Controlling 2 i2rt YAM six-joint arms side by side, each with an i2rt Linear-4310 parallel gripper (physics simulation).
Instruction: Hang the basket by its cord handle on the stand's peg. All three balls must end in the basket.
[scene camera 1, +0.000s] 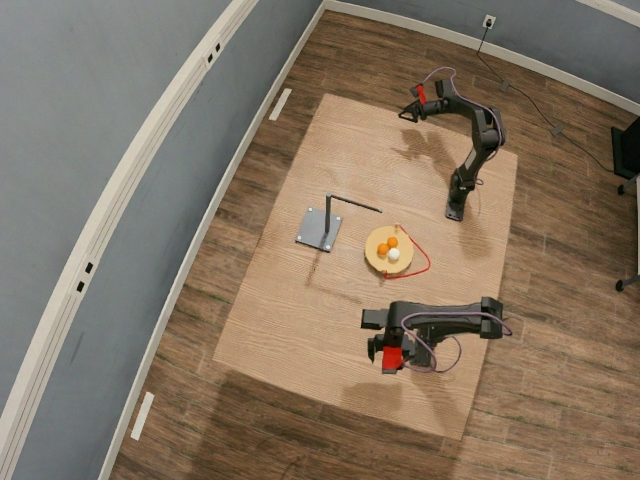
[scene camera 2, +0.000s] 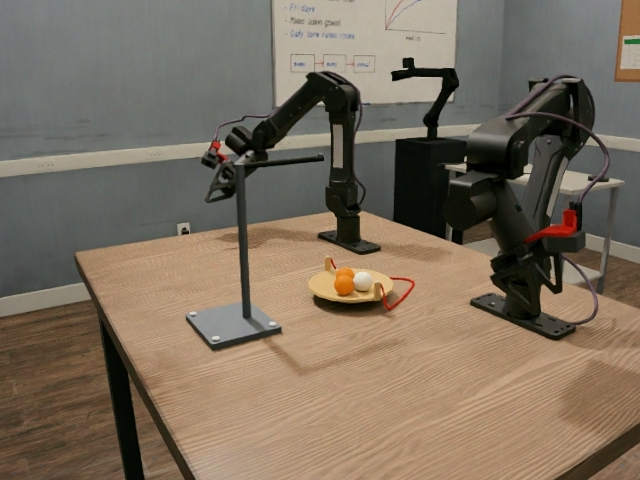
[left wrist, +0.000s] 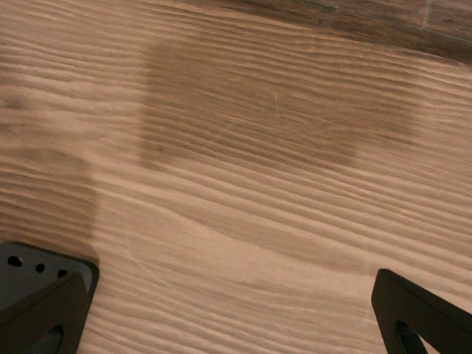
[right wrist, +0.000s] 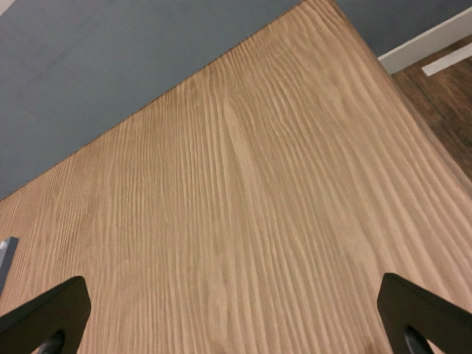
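Pixels of known places: left gripper, fingertip midpoint: (scene camera 2: 548, 303) (left wrist: 230, 285); right gripper, fingertip midpoint: (scene camera 1: 400, 113) (scene camera 2: 208, 195) (right wrist: 234, 288); left arm's base, origin of the base link: (scene camera 1: 425, 337) (scene camera 2: 520, 316); right arm's base, origin of the base link: (scene camera 1: 456, 197) (scene camera 2: 348, 243).
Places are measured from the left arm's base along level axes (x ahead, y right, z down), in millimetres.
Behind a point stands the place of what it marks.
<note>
The shallow yellow basket (scene camera 1: 405, 242) @[x 153, y 308, z -24 mm] (scene camera 2: 320, 286) @[x 252, y 303, z -21 mm] sits on the table. Two orange balls (scene camera 1: 382, 249) @[x 228, y 248, z -51 mm] (scene camera 2: 343, 284) @[x 238, y 243, z -42 mm] and a white ball (scene camera 1: 393, 253) @[x 188, y 244, z -52 mm] (scene camera 2: 362, 281) @[x 196, y 236, z -41 mm] lie together in it. Its red cord handle (scene camera 1: 428, 260) @[x 53, y 275, z -3 mm] (scene camera 2: 413, 282) @[x 51, y 242, z -4 mm] droops out beyond the rim, to the right in both scene views. The grey stand (scene camera 1: 328, 214) @[x 430, y 267, z -168 mm] (scene camera 2: 241, 232) @[x 438, y 268, z -175 mm] is upright; its dark peg (scene camera 1: 356, 203) @[x 348, y 269, z -292 mm] (scene camera 2: 289, 161) @[x 340, y 265, z -289 mm] is bare. My left gripper (scene camera 2: 540, 302) @[x 119, y -129, z -104 mm] (left wrist: 230, 285) @[x 119, y -129, z -104 mm] is open and empty, near its own arm's base. My right gripper (scene camera 1: 407, 116) @[x 287, y 790, z -128 mm] (scene camera 2: 212, 198) @[x 287, y 790, z -128 mm] (right wrist: 234, 288) @[x 287, y 790, z -128 mm] is open and empty, raised above the table's far end, away from the basket.
The stand's square base plate (scene camera 1: 312, 227) @[x 487, y 271, z -12 mm] (scene camera 2: 222, 322) @[x 481, y 276, z -12 mm] rests left of the basket; its corner (right wrist: 9, 257) @[x 492, y 346, z -5 mm] shows at the left edge of the right wrist view. The left arm's mounting plate (left wrist: 30, 285) @[x -3, y -78, z -10 mm] is at lower left in the left wrist view. A wooden table (scene camera 1: 289, 330) @[x 452, y -103, z 0 mm] (scene camera 2: 336, 413) @[x 461, y -50, z 0 mm] carries everything.
</note>
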